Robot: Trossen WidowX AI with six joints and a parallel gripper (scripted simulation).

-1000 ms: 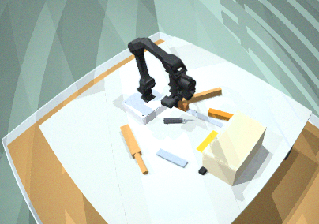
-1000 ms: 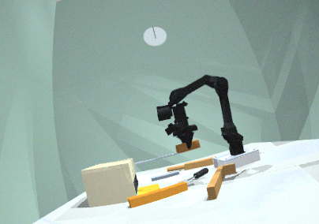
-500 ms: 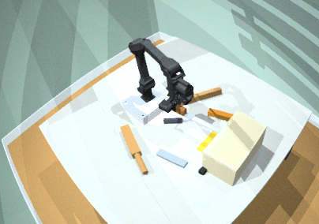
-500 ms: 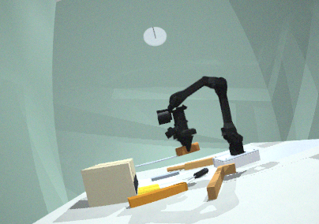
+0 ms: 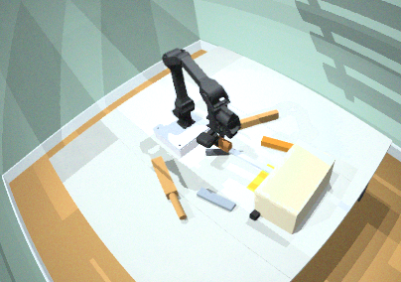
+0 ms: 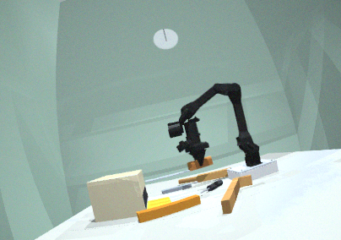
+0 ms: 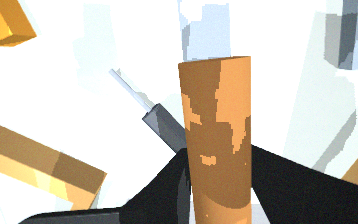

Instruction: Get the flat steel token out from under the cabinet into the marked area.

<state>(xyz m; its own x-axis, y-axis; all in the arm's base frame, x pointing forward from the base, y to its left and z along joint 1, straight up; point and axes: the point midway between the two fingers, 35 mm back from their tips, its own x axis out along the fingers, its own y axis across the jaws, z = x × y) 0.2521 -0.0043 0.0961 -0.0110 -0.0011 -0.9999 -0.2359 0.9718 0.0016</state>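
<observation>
Now: gripper tip 14 cm to the left of the grey flat bar, 14 cm short of it and 11 cm above it. Also, from my gripper tip: orange paddle: 25 cm to the right, 9 cm below, 1 cm behind; then orange bar: 25 cm to the left, 14 cm ahead, 10 cm below.
</observation>
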